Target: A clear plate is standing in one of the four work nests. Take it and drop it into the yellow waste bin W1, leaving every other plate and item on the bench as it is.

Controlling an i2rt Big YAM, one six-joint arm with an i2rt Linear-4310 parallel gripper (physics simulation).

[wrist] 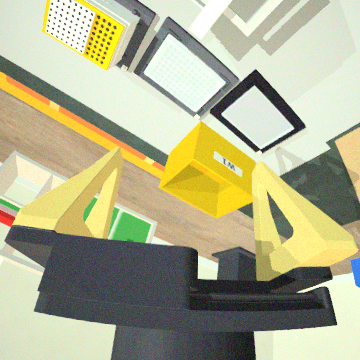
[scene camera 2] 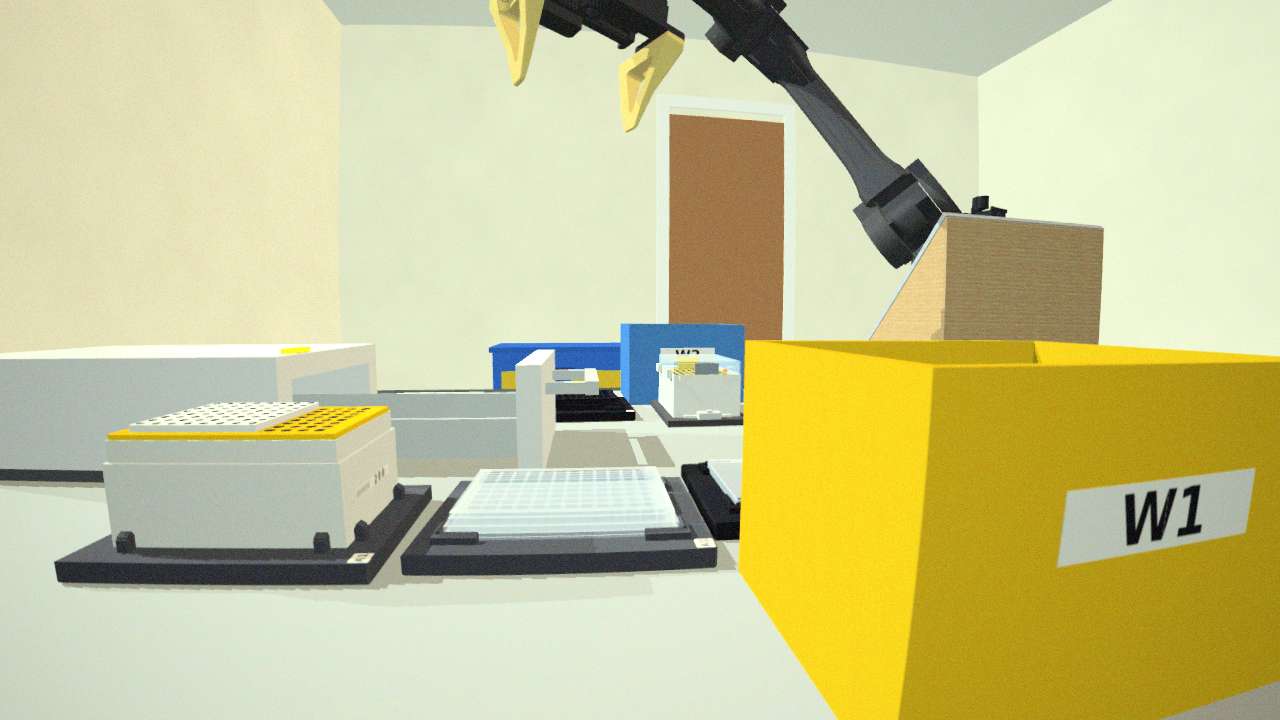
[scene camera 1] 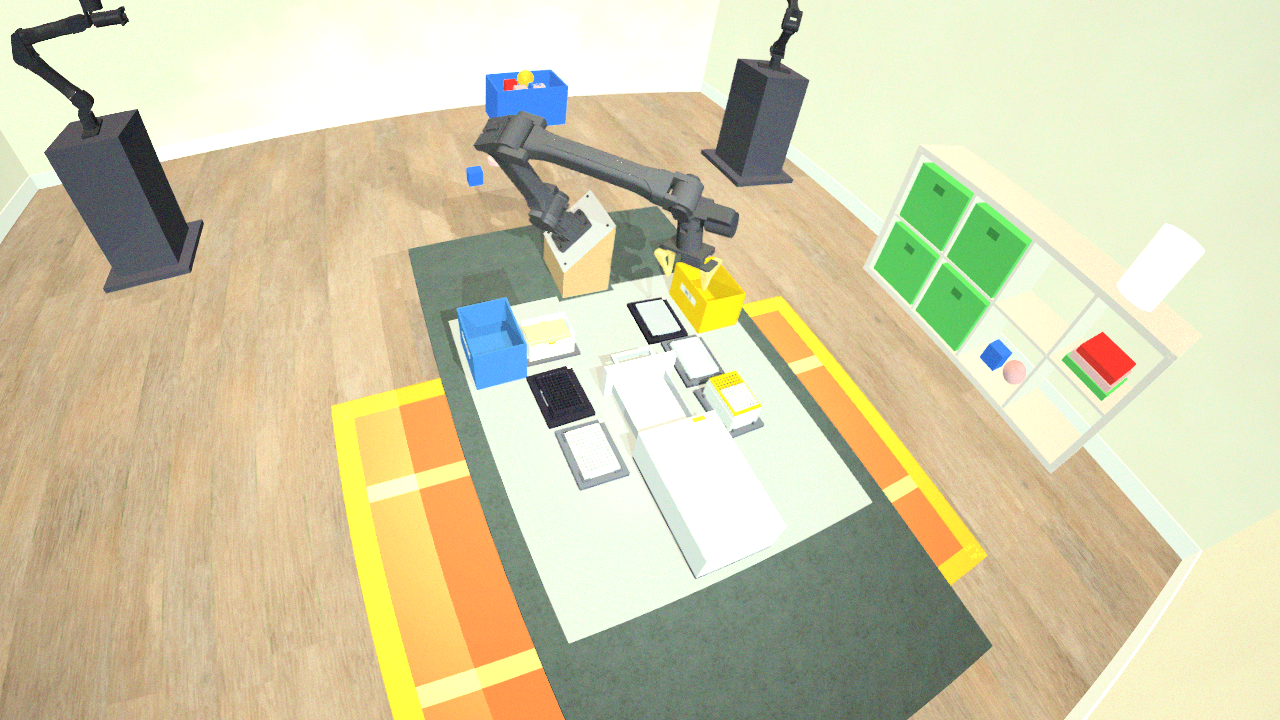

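Pixels of known places: gripper, between the fingertips: [wrist: 189,159] [scene camera 2: 578,107] [scene camera 1: 686,282]; arm's base, origin of its link: [scene camera 2: 968,300] [scene camera 1: 572,232].
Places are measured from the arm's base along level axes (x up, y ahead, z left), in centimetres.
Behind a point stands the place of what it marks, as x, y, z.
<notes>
A clear gridded plate [scene camera 1: 695,357] @(-12.7, 45.6, 18.9) [scene camera 2: 563,499] @(-12.8, 44.8, 21.1) [wrist: 185,72] @(-13.0, 44.9, 18.1) lies flat in a dark grey nest. Beside it, nearer the bin, a pale plate [scene camera 1: 658,317] @(-13.3, 28.1, 16.5) [scene camera 2: 729,476] @(-13.4, 33.3, 16.3) [wrist: 257,117] @(-13.4, 28.4, 16.0) sits in a black nest, partly hidden by the bin in scene camera 2's view. Across the bench are a black plate [scene camera 1: 561,395] @(-13.0, 46.2, -19.0) and a white plate [scene camera 1: 591,450] @(-13.2, 63.2, -18.0), each in a nest. The yellow bin W1 [scene camera 1: 716,313] @(-8.6, 35.6, 30.3) [scene camera 2: 832,501] @(-8.2, 35.6, 34.7) [wrist: 205,145] @(-8.7, 33.2, 25.8) stands upright at the bench edge. My gripper [scene camera 1: 687,277] @(13.6, 43.8, 11.0) [scene camera 2: 573,107] @(13.6, 43.8, 11.0) [wrist: 189,159] @(13.6, 43.8, 11.0) is open and empty, high above the bench near W1.
A yellow-and-white tip box [scene camera 1: 735,402] @(-7.8, 65.5, 18.0) [scene camera 2: 250,492] @(-11.1, 60.9, 24.2) [wrist: 82,32] @(-7.7, 61.7, 20.1) stands beside the clear plate's nest. A white machine [scene camera 1: 707,492] @(-5.2, 85.7, -2.0) [scene camera 2: 143,402] @(-8.7, 78.7, 10.0) has its drawer out between the nests. A blue bin [scene camera 1: 496,358] @(-5.6, 36.3, -32.3) [scene camera 2: 640,367] @(-9.7, 34.6, -24.7) stands across the bench beside a pale box with a yellow top [scene camera 1: 547,335] @(-7.6, 30.9, -17.5).
</notes>
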